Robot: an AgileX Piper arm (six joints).
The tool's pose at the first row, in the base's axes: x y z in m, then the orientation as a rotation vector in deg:
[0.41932, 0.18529, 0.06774, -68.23, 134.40, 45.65]
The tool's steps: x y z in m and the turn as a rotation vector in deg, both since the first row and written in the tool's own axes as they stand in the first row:
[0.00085, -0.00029, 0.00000, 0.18, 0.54, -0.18]
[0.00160, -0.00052, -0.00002, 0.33, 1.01, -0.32]
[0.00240, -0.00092, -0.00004, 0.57, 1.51, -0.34]
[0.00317, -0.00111, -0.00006, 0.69, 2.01, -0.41]
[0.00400, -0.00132, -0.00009, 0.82, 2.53, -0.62]
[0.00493, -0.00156, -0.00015, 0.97, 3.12, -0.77]
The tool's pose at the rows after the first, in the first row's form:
[0.41908, 0.18464, 0.06717, -68.71, 134.72, 45.14]
[0.41885, 0.18407, 0.06668, -69.11, 135.00, 44.70]
[0.41872, 0.18338, 0.06612, -69.37, 135.41, 44.18]
[0.41844, 0.18282, 0.06564, -69.73, 135.77, 43.79]
[0.41815, 0.18220, 0.06513, -70.25, 136.04, 43.33]
[0.41782, 0.18149, 0.06457, -70.74, 136.40, 42.83]

